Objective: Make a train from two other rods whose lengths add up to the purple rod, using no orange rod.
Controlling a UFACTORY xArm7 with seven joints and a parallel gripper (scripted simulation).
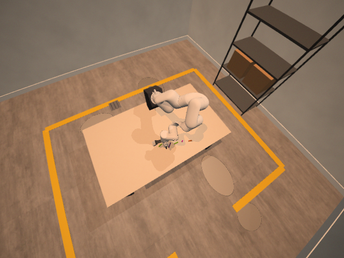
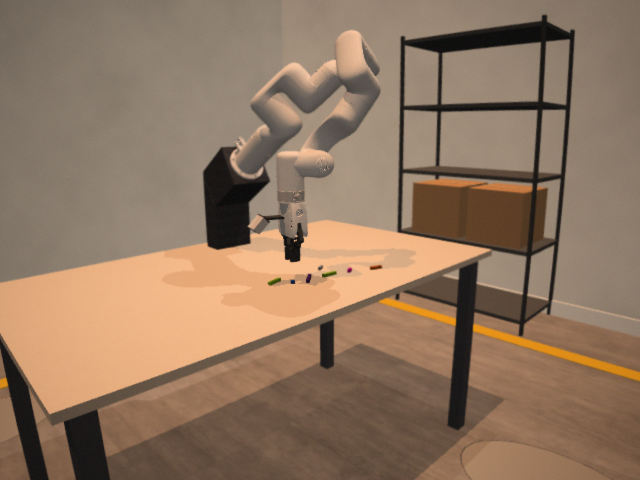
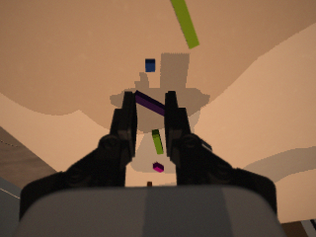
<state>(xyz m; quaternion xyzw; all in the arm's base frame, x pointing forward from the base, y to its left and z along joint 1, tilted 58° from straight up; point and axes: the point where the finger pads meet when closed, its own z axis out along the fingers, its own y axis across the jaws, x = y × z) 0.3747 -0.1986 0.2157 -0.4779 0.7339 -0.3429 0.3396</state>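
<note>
The small blue rod is 80 mm below my hand. From my hand the other things lie so: purple rod: 80 mm below, 50 mm to the left, 30 mm ahead; grey rod: 160 mm to the left, 80 mm below, 10 mm ahead; magenta rod: 170 mm to the left, 100 mm ahead, 80 mm below.
</note>
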